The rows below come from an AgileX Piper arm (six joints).
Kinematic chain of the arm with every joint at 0, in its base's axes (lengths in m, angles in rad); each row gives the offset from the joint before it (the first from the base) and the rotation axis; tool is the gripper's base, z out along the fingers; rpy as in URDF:
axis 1: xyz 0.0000 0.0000 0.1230 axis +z
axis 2: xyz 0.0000 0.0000 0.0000 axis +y
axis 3: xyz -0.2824 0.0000 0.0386 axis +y
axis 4: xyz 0.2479 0.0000 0.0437 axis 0.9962 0 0.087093
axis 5: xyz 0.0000 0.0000 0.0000 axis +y
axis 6: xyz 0.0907 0.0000 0.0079 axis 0.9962 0 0.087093
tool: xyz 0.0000 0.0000 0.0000 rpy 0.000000 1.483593 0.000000
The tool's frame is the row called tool.
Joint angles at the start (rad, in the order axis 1, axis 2, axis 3, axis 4, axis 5, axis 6): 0.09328, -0.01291, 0.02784, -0.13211, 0.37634, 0.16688
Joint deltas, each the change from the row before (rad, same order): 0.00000, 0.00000, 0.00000, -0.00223, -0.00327, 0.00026; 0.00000, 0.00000, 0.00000, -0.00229, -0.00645, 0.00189; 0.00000, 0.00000, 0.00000, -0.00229, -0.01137, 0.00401; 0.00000, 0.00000, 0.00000, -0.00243, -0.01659, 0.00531; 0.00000, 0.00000, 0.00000, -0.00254, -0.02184, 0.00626; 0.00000, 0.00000, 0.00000, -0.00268, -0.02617, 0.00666; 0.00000, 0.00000, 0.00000, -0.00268, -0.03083, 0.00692; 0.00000, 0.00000, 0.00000, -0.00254, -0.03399, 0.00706
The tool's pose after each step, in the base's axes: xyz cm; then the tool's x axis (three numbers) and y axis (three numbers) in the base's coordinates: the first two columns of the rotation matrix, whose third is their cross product. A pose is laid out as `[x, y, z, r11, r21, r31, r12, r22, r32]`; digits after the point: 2 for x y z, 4 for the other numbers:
[5.28, 0.05, 17.12, -0.2938, 0.0146, -0.9558, -0.0343, 0.9991, 0.0258]
[5.29, 0.05, 17.18, -0.2876, 0.0146, -0.9577, -0.0346, 0.9991, 0.0256]
[5.32, 0.06, 17.28, -0.2767, 0.0169, -0.9608, -0.0352, 0.9990, 0.0277]
[5.36, 0.07, 17.43, -0.2610, 0.0206, -0.9651, -0.0364, 0.9989, 0.0312]
[5.41, 0.10, 17.62, -0.2402, 0.0255, -0.9704, -0.0384, 0.9986, 0.0357]
[5.46, 0.13, 17.85, -0.2152, 0.0308, -0.9761, -0.0415, 0.9983, 0.0406]
[5.52, 0.17, 18.12, -0.1857, 0.0367, -0.9819, -0.0458, 0.9979, 0.0459]
[5.56, 0.21, 18.42, -0.1530, 0.0431, -0.9873, -0.0511, 0.9974, 0.0515]

